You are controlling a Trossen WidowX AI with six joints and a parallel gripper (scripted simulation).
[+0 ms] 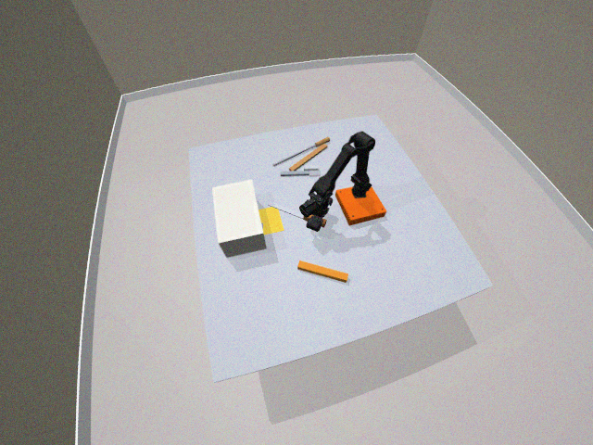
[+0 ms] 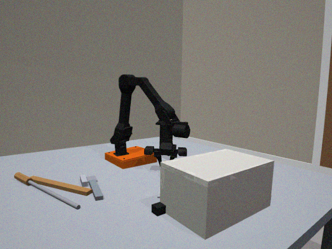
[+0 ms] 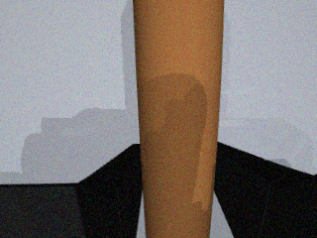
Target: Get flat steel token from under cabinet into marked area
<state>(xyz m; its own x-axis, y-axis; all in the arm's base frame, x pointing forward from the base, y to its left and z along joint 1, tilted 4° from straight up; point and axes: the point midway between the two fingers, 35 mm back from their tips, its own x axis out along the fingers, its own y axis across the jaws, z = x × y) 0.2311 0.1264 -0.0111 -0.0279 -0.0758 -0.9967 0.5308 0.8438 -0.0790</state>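
Right now my gripper tip is 260 mm to the right of the orange flat bar, 30 mm short of it and 10 mm below it. From my gripper tip the other things lie so: small grey token 290 mm ahead, 10 mm to the right, 10 mm below; wooden stick 450 mm to the right, 20 mm behind.
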